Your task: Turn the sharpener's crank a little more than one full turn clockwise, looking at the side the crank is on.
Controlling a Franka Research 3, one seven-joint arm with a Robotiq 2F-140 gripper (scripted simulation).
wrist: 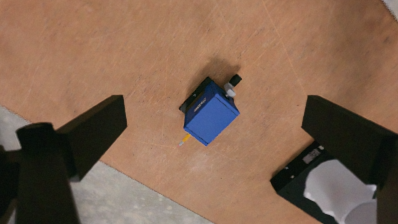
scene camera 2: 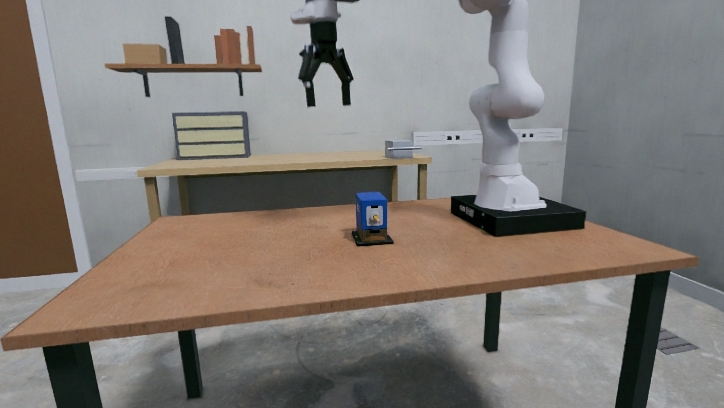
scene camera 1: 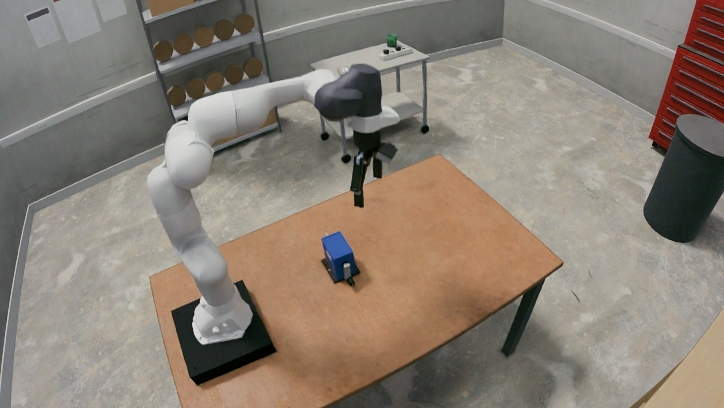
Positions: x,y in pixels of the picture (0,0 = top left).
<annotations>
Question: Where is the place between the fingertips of the gripper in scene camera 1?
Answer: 368,192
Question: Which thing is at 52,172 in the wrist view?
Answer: The gripper.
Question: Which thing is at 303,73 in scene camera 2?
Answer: The gripper.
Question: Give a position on a pencil sharpener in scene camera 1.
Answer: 339,253
</annotations>
